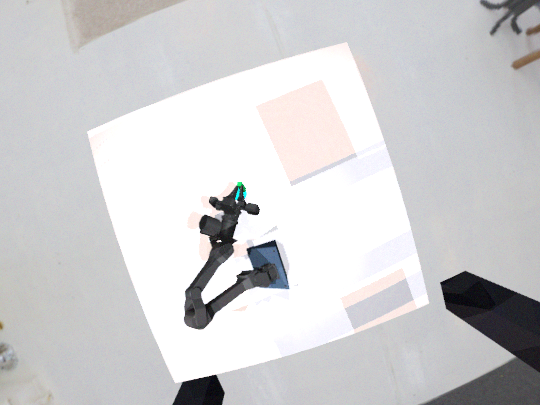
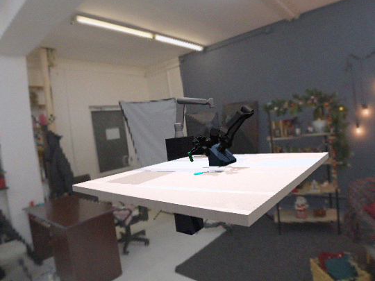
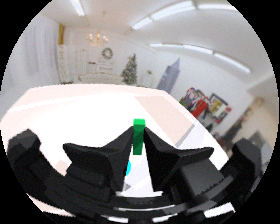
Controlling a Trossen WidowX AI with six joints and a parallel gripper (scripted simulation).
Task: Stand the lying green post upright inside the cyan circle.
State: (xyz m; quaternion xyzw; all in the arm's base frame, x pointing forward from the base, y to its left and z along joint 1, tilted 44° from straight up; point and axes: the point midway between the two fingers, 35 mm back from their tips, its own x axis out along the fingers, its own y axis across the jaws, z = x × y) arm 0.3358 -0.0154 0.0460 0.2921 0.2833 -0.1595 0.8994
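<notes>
Right now my gripper tip is 3 cm past the cyan circle, 3 cm to the right of it and 13 cm above it. From my gripper tip the other things lie so: green post: 1 cm behind, 2 cm below.
</notes>
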